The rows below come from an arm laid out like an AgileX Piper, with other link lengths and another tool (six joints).
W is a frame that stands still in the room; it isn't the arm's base.
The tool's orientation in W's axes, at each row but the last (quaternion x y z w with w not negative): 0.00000, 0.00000, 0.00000, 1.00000; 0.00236, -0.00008, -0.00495, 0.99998; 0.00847, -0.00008, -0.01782, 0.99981; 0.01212, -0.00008, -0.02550, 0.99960; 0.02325, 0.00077, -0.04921, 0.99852; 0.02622, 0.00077, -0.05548, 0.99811; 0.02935, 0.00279, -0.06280, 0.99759; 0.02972, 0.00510, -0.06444, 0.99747
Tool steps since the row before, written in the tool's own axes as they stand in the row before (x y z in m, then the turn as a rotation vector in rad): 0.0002, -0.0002, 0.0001, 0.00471, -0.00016, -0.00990; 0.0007, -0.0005, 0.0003, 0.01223, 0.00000, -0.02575; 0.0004, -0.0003, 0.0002, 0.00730, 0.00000, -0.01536; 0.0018, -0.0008, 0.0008, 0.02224, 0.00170, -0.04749; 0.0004, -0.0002, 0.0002, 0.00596, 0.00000, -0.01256; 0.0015, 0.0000, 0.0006, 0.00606, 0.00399, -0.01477; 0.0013, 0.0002, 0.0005, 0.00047, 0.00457, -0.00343; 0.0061, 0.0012, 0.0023, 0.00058, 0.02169, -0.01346
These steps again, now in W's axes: 0.0002, -0.0002, 0.0001, 0.00471, -0.00016, -0.00990; 0.0007, -0.0005, 0.0003, 0.01223, 0.00000, -0.02575; 0.0004, -0.0003, 0.0002, 0.00730, 0.00000, -0.01536; 0.0018, -0.0009, 0.0008, 0.02233, 0.00171, -0.04745; 0.0004, -0.0002, 0.0002, 0.00594, 0.00000, -0.01257; 0.0015, -0.0002, 0.0006, 0.00649, 0.00406, -0.01457; 0.0013, 0.0000, 0.0005, 0.00103, 0.00467, -0.00316; 0.0062, 0.0003, 0.0023, 0.00328, 0.02220, -0.01217
